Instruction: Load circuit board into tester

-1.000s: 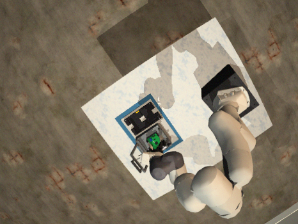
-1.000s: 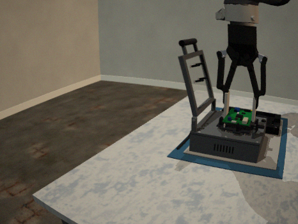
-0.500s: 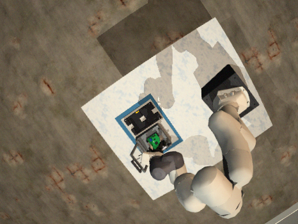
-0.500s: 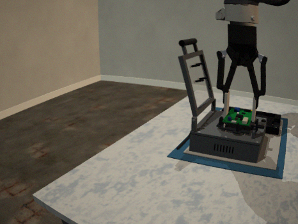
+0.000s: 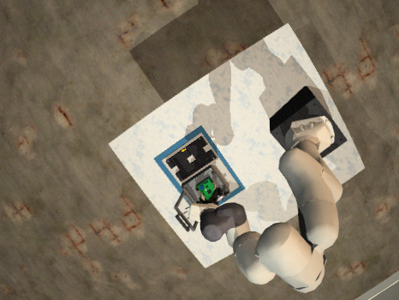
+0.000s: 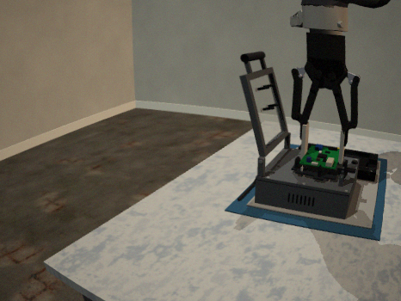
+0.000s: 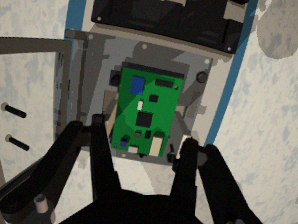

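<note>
The green circuit board lies 2 cm below my hand. Also, from my hand: tester nest 4 cm below, 1 cm to the left; then tester lid 12 cm ahead, 8 cm above, 2 cm to the left.
</note>
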